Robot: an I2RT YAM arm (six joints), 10 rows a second.
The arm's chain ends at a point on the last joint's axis. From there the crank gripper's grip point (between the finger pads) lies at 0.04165 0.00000 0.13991 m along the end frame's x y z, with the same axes.
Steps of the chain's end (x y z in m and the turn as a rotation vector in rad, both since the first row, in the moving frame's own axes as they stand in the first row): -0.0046 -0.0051 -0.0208 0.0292 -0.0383 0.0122; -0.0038 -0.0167 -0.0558 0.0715 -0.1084 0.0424; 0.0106 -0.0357 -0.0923 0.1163 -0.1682 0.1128; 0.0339 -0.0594 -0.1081 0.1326 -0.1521 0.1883; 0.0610 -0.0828 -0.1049 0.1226 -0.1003 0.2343
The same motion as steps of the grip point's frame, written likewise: -0.0100 -0.0087 -0.0194 0.0292 -0.0383 0.0122; -0.0190 -0.0254 -0.0524 0.0715 -0.1084 0.0424; -0.0127 -0.0489 -0.0880 0.1163 -0.1682 0.1128; 0.0134 -0.0724 -0.1042 0.1326 -0.1521 0.1883; 0.0478 -0.0920 -0.1019 0.1226 -0.1003 0.2343
